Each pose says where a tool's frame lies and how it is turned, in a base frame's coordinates. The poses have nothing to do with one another.
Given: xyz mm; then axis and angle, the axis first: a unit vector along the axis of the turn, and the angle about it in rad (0 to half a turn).
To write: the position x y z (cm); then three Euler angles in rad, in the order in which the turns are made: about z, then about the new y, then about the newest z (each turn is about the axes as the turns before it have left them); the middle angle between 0 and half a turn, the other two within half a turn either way. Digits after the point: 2 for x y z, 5 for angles.
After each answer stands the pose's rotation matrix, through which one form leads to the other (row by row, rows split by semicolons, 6 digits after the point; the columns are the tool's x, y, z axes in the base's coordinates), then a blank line. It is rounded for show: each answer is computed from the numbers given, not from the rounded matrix.
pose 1, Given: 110.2 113.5 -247.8 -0.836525 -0.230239 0.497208 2.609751
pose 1, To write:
11.02 11.35 -24.78 2.90902 1.98405 -0.76974
0.441017 0.106453 -0.891163; 0.610743 -0.763177 0.211079; -0.657645 -0.637361 -0.401590

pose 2, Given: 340.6 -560.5 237.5 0.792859 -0.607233 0.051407 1.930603
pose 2, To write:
34.06 -56.05 23.75 -2.15026 1.92679 2.29851
0.497867 -0.699081 -0.513239; -0.602850 0.146467 -0.784295; 0.623458 0.699881 -0.348520

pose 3, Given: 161.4 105.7 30.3 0.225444 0.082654 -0.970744 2.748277
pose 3, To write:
16.14 10.57 3.03 -2.58776 0.47544 -0.14898
-0.825874 0.407885 -0.389309; -0.336196 -0.910502 -0.240747; -0.452663 -0.067943 0.889089

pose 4, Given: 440.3 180.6 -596.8 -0.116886 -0.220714 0.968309 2.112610
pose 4, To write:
44.03 18.06 -59.68 -2.58623 0.43834 -1.61217
-0.494983 -0.790521 -0.360651; 0.868725 -0.441854 -0.223788; 0.017554 -0.424078 0.905456

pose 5, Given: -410.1 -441.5 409.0 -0.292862 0.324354 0.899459 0.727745
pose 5, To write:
-41.01 -44.15 40.90 1.06443 0.31232 -0.40440
0.768403 -0.622372 0.149026; 0.574245 0.773327 0.268714; -0.282486 -0.120903 0.951622

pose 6, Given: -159.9 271.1 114.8 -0.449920 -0.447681 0.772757 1.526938
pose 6, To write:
-15.99 27.11 11.48 2.99050 0.90864 -1.71690
0.237397 -0.579424 -0.779686; 0.964604 0.235475 0.118707; 0.114815 -0.780268 0.614816

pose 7, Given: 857.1 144.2 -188.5 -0.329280 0.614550 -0.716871 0.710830
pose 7, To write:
85.71 14.42 -18.85 0.23182 0.49012 -0.75194
0.784079 0.418724 0.458138; -0.516739 0.849285 0.108150; -0.343804 -0.321536 0.882277

